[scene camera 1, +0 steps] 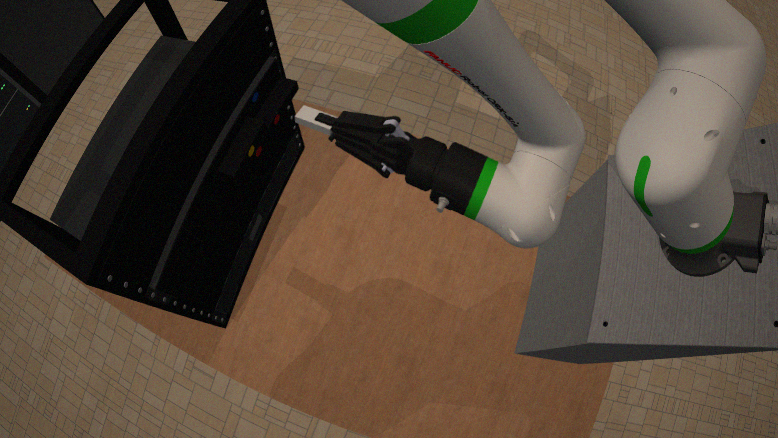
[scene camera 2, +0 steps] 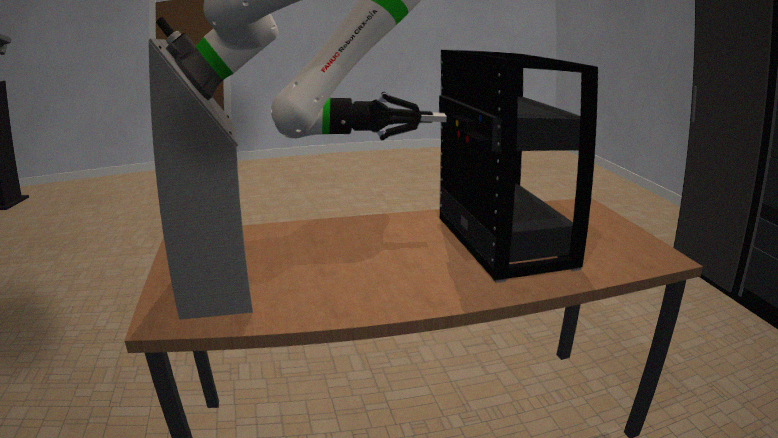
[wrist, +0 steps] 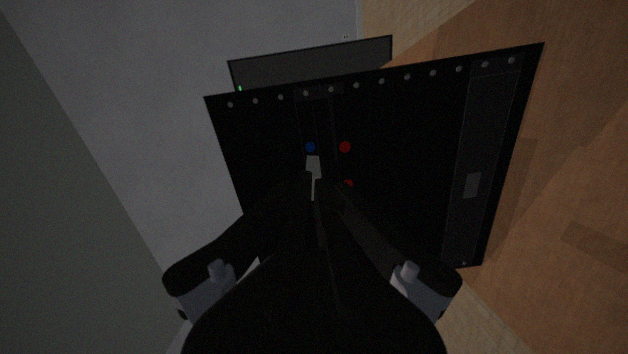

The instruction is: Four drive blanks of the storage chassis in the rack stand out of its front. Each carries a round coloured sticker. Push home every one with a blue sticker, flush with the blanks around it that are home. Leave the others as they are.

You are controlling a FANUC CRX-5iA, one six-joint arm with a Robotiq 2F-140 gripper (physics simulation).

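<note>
The dark storage chassis (scene camera 2: 496, 134) sits across the upper part of the black rack (scene camera 1: 92, 261) (scene camera 2: 589, 163). A blue sticker (scene camera 1: 254, 96) (scene camera 2: 480, 118) (wrist: 310, 147) shows on one drive blank. One red sticker (scene camera 1: 276, 119) (wrist: 345, 147) and another red sticker (scene camera 1: 258, 151) (wrist: 348, 183) are lower. A yellow sticker (scene camera 1: 250, 151) (scene camera 2: 456, 123) is beside a red one; the wrist view does not show it. The blanks are too dark to judge how far each stands out. My gripper (scene camera 1: 314, 117) (scene camera 2: 433, 117) (wrist: 312, 165) is shut and empty, its pale tips apart from the chassis front.
A wooden table (scene camera 1: 413, 337) (scene camera 2: 337, 293) carries the rack and the grey arm pedestal (scene camera 1: 566, 272) (scene camera 2: 206, 217). A lower dark unit (scene camera 2: 465, 220) (wrist: 471, 185) sits at the rack's bottom. The rack's screw-studded side rails flank the chassis.
</note>
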